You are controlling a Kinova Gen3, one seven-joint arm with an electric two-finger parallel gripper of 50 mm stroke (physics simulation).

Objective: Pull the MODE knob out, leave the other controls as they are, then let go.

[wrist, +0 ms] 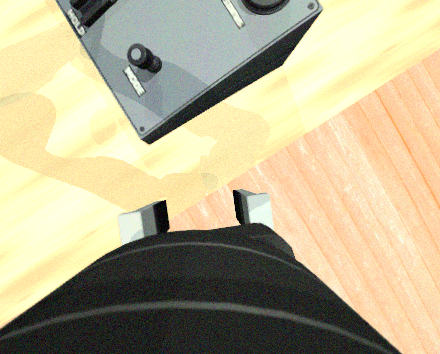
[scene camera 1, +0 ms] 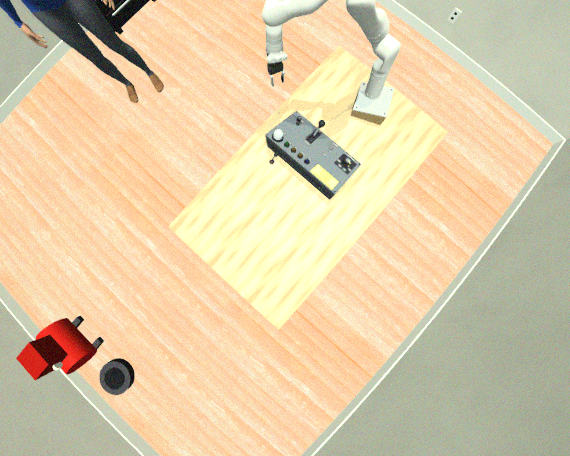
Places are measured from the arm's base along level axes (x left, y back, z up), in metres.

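Where they show: gripper, fingertip midpoint: (wrist: 201,209) (scene camera 1: 277,83); arm's base, link origin: (scene camera 1: 372,92).
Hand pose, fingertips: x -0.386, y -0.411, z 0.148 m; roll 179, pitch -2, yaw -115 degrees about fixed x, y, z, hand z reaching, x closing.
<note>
Things, the pixels of their top centre, and the offset from my fingertips. "*": a spot on its surface instead.
- small black knob, top centre: (wrist: 137,51) (scene camera 1: 299,117) dx +0.179, dy -0.030, dz -0.093 m
- black-balled lever, top centre: (scene camera 1: 322,121) dx +0.299, dy +0.016, dz -0.058 m
- white dome, surface spot: (scene camera 1: 278,134) * dx +0.174, dy -0.198, dz -0.042 m
- yellow plate, surface spot: (scene camera 1: 324,176) * dx +0.499, dy -0.202, dz -0.087 m
- dark dial panel, top centre: (scene camera 1: 348,160) dx +0.538, dy -0.043, dz -0.101 m
- small side lever, surface spot: (scene camera 1: 272,161) * dx +0.192, dy -0.287, dz -0.214 m
A grey control box (scene camera 1: 301,132) (wrist: 190,60) stands on the pale wooden surface. A small black knob (scene camera 1: 299,119) (wrist: 144,57) sits near one corner of its top, with a round cap on a narrower neck above a collar. The white label beside it is too blurred to read, so I cannot confirm that it says MODE. My gripper (scene camera 1: 278,81) (wrist: 201,209) is open and empty. It hangs beyond the knob's corner of the box, apart from the box and the knob. In the wrist view the knob is above and left of the fingertips.
The box also carries a black-balled lever (scene camera 1: 321,123), a white dome (scene camera 1: 278,134), several coloured buttons, a yellow plate (scene camera 1: 324,176) and a dark dial panel (scene camera 1: 346,163). A small side lever (scene camera 1: 272,161) sticks out from its front. My arm's base (scene camera 1: 372,102) stands behind the box.
</note>
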